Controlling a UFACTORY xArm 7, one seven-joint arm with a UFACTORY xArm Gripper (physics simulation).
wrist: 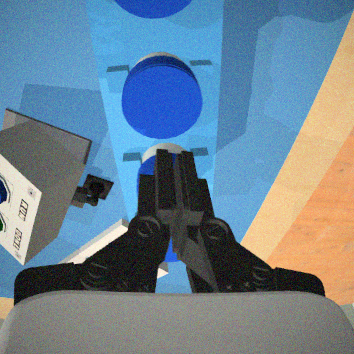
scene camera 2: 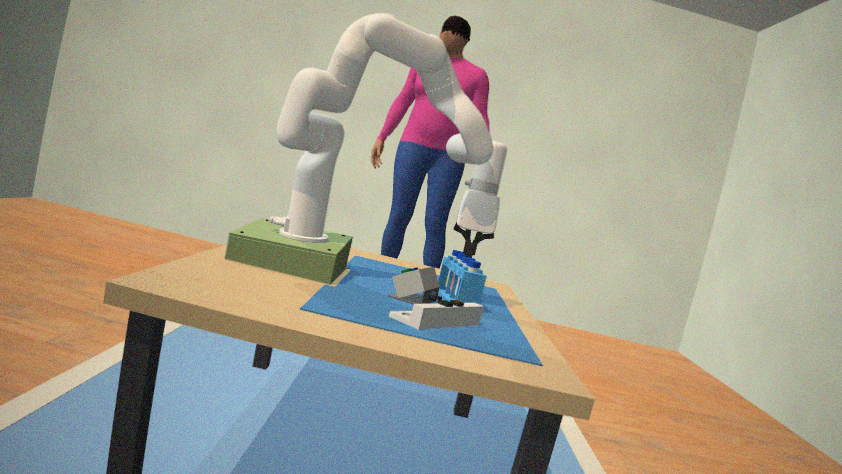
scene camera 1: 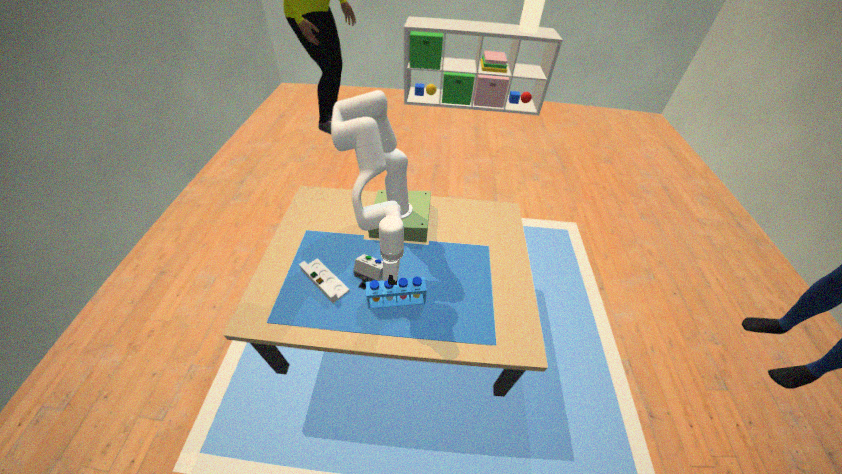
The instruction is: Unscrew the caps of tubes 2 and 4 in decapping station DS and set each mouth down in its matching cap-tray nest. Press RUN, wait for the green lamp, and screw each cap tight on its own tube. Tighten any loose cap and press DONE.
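For the grey lamp box, what scene camera 1 shows at [scene camera 1: 367, 270] and what the wrist view shows at [wrist: 52, 216] are the same spot.
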